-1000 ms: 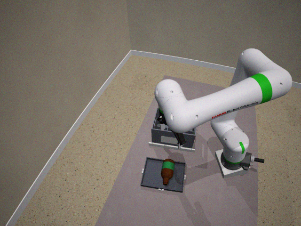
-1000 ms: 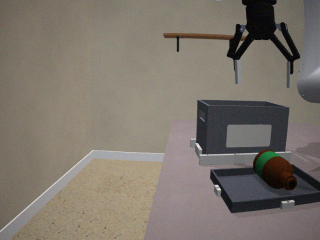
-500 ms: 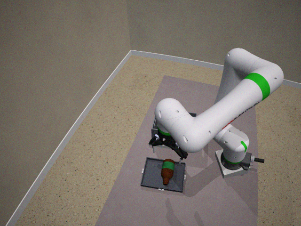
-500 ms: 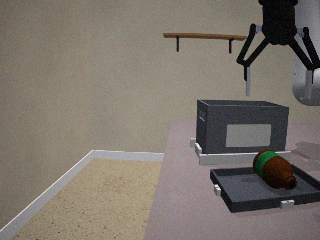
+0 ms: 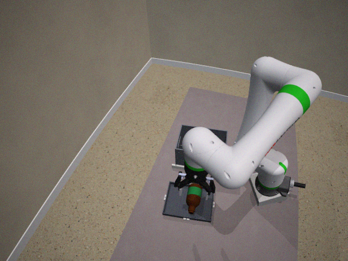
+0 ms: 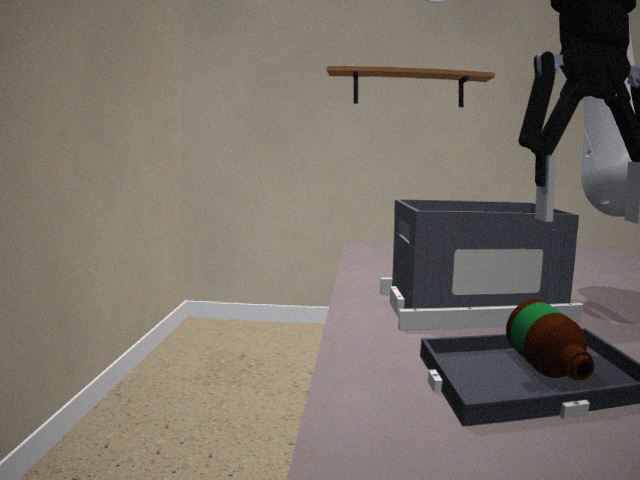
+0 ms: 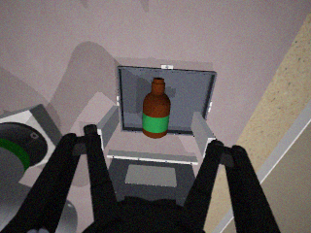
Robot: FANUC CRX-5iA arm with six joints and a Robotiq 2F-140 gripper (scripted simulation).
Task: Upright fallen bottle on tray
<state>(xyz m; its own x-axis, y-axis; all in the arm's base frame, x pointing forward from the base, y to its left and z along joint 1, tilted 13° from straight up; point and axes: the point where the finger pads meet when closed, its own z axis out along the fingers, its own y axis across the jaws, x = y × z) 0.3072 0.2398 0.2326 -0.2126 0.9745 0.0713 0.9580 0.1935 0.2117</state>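
The bottle is 1 cm ahead of my hand, 5 cm to the right of it and 18 cm below it. Round my hand: tray: 3 cm ahead, 4 cm to the right, 20 cm below; crate: 8 cm ahead, 34 cm to the right, 13 cm below.
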